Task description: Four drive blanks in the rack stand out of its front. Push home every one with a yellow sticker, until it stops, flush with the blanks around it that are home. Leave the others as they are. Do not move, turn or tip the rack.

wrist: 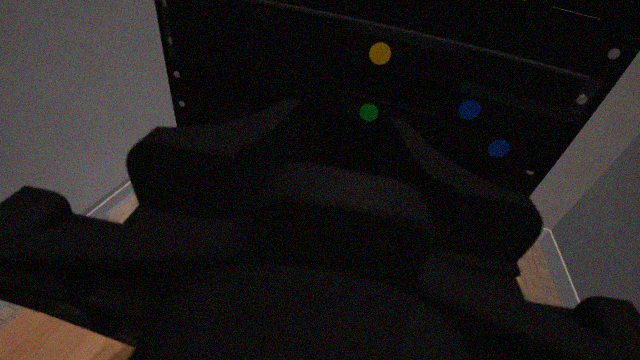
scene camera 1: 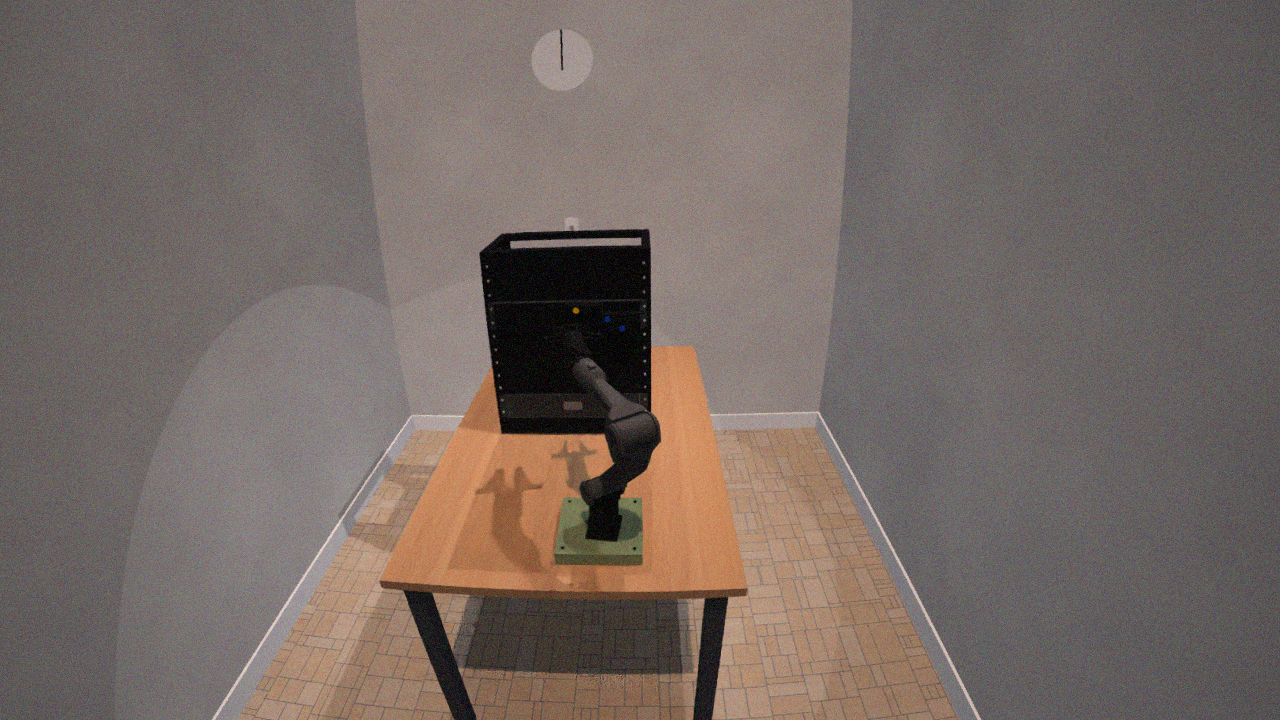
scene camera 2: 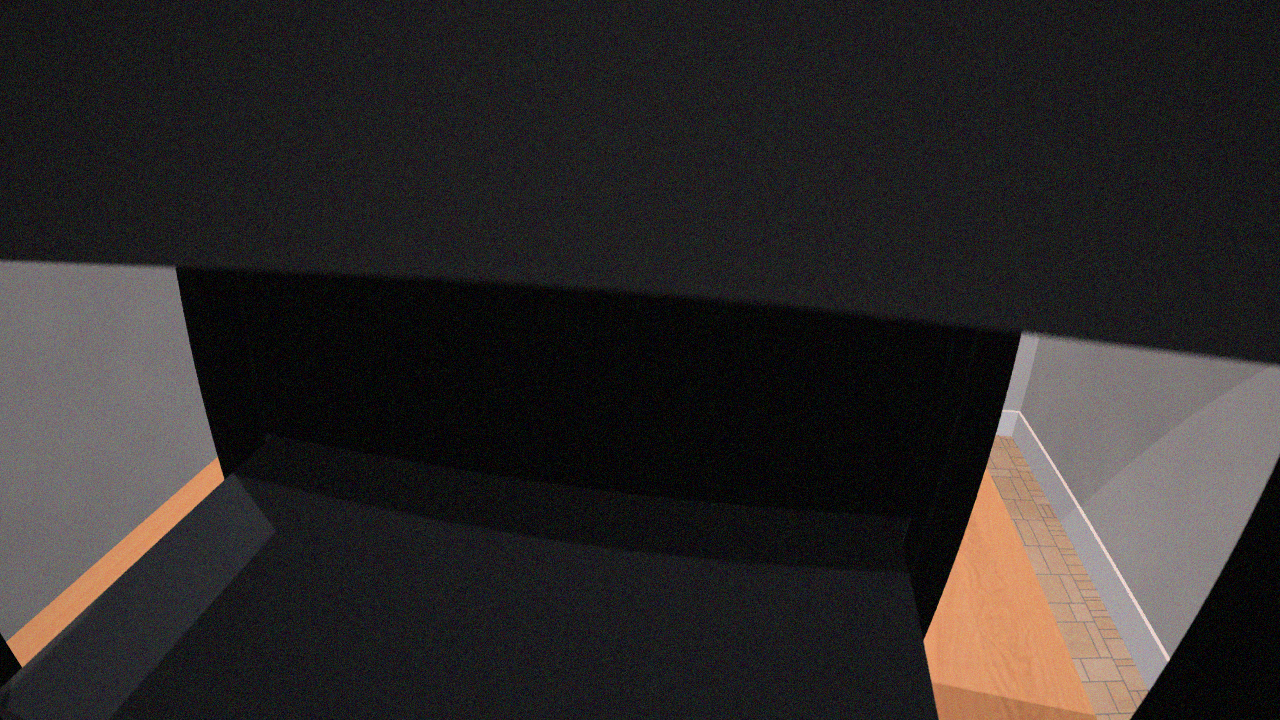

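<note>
The black rack (scene camera 1: 647, 277) (scene camera 2: 626, 161) (wrist: 600, 75) stands upright on the table. A yellow sticker (scene camera 1: 575, 310) (wrist: 380, 53) marks a dark blank in the upper row. A green sticker (wrist: 369, 112) is below it in the wrist view. Two blue stickers (scene camera 1: 606, 319) (scene camera 1: 622, 328) (wrist: 469, 109) (wrist: 499, 148) are to the right. The blanks' edges are too dark to tell how far each stands out. My gripper (scene camera 1: 570, 336) (wrist: 341, 129) is partly open, nothing seen between its fingertips, in front of the rack, below the yellow sticker. The green sticker shows between the tips in the wrist view.
The wooden table (scene camera 1: 680, 483) carries the green base plate (scene camera 1: 599, 557) of the arm. A grey panel with a light label (scene camera 1: 572, 405) is low in the rack. Walls stand on both sides. Scene camera 2 is largely blocked by dark rack surfaces.
</note>
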